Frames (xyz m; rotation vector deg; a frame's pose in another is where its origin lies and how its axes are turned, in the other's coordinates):
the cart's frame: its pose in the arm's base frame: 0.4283 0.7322 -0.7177 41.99 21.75 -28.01
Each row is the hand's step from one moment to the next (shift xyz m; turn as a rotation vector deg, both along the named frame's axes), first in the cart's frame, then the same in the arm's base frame.
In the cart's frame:
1: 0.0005 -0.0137 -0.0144 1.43 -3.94 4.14
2: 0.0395 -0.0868 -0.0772 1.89 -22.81 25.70
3: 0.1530 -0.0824 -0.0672 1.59 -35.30 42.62
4: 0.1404 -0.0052 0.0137 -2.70 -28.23 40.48
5: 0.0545 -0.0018 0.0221 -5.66 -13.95 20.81
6: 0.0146 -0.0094 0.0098 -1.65 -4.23 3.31
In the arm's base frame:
1: -0.0093 0.0013 -0.0175 -0.32 -5.88 0.01
2: -0.0271 -0.0121 -0.1191 -6.83 -33.45 4.36
3: 0.0702 -0.0491 -0.1654 -11.22 -53.40 9.36
4: 0.1148 -0.0536 -0.0622 -11.23 -46.11 13.81
5: 0.0474 -0.0326 -0.0125 -8.98 -22.11 9.49
6: 0.0084 -0.0172 -0.0055 -3.14 -4.59 0.79

